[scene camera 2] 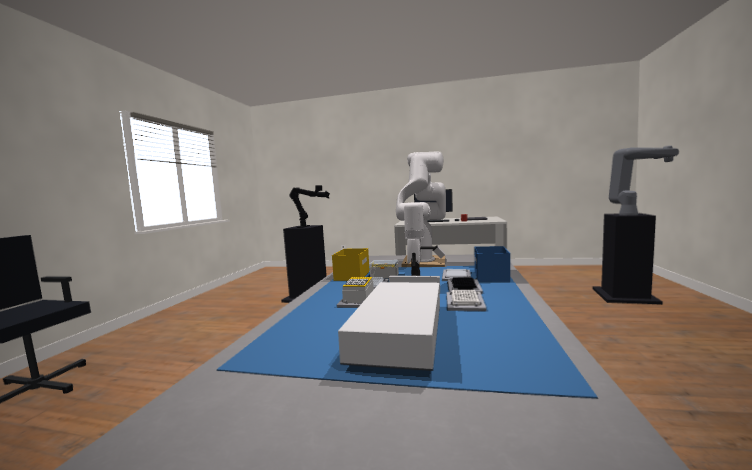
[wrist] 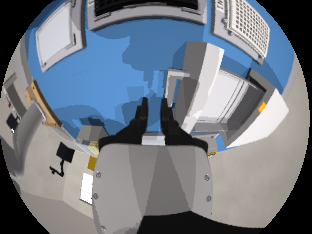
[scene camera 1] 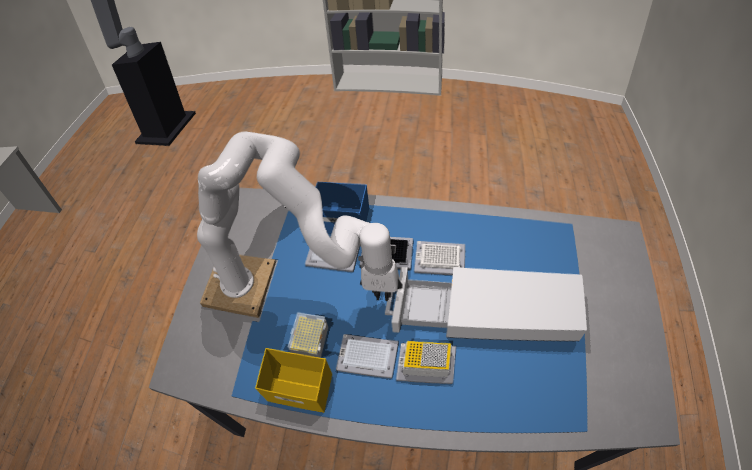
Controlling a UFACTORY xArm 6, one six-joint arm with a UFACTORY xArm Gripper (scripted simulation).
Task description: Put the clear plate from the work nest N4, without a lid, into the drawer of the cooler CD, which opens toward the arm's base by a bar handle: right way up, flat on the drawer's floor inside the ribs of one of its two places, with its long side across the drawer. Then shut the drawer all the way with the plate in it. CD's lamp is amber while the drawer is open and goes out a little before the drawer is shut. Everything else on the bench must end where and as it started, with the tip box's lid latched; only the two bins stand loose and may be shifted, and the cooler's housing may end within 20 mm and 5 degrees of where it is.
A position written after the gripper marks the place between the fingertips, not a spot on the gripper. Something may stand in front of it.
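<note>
The scene shows the gripper [scene camera 1: 382, 296] along with a white cooler [scene camera 1: 488, 304], which is also visible in scene camera 2 [scene camera 2: 395, 326] and in the wrist view [wrist: 271, 104]. A yellow bin [scene camera 1: 289, 374] is there as well, and scene camera 2 shows the yellow bin [scene camera 2: 347, 263] too. A blue bin [scene camera 1: 342, 197] is likewise visible in scene camera 2 [scene camera 2: 492, 263]. The scene also has a white well plate [scene camera 1: 432, 255] and a pale flat piece [wrist: 57, 36].
</note>
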